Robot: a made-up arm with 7 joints. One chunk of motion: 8 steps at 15 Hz.
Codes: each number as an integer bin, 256 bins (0 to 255) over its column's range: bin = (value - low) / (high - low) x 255, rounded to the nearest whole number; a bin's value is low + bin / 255 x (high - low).
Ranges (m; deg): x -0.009..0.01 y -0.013..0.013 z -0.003..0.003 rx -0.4..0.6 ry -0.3..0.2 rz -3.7..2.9
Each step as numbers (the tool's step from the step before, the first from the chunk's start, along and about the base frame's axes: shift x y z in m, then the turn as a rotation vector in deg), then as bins.
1 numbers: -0.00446 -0.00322 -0.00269 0.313 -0.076 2.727
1 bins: 61 96 13 182 114 248
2 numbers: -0.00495 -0.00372 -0.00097 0.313 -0.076 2.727
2 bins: 54 91 86 182 114 248
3 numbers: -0.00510 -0.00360 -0.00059 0.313 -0.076 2.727
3 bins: 52 92 102 182 114 248
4 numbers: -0.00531 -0.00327 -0.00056 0.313 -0.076 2.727
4 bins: 50 95 104 182 114 248
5 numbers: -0.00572 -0.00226 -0.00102 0.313 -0.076 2.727
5 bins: 44 105 84 182 114 248
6 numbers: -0.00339 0.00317 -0.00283 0.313 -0.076 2.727
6 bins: 75 159 7 182 114 248
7 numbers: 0.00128 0.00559 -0.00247 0.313 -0.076 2.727
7 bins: 138 182 23 182 114 248
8 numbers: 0.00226 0.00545 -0.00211 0.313 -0.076 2.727
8 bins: 151 181 38 182 114 248
